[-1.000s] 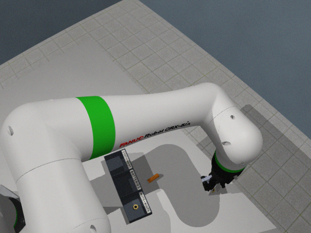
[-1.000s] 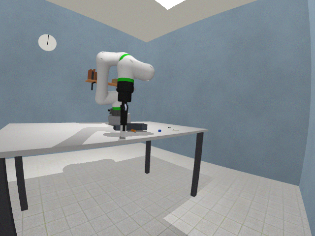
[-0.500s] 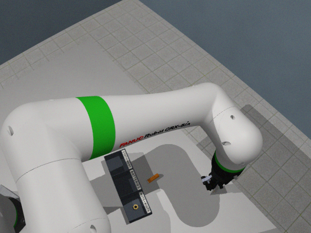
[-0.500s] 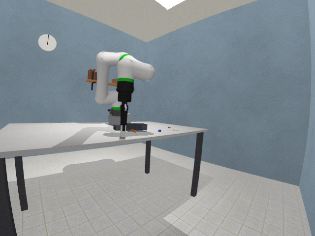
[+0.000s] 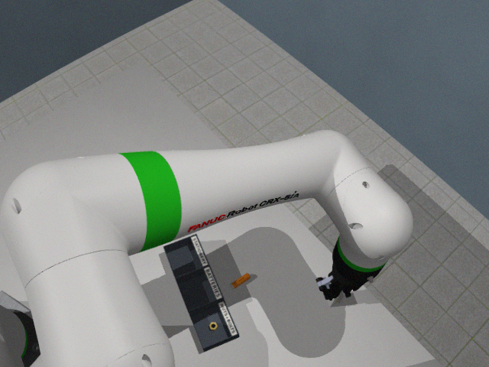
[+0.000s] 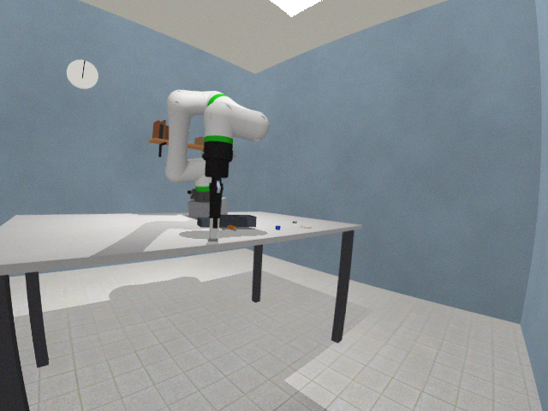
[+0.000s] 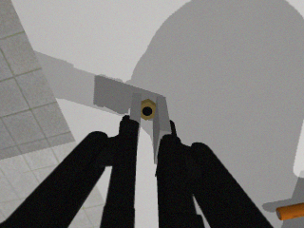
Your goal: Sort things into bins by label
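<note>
The orange battery lies 18 cm to the left of my hand, 12 cm behind it and 3 cm below it. The rest, counted from my hand: dark three-part bin: 23 cm to the left, 20 cm behind, 1 cm below; cream domino: 53 cm to the left, 3 cm below, 3 cm ahead; blue die: 35 cm to the left, 3 cm below, 1 cm behind.
</note>
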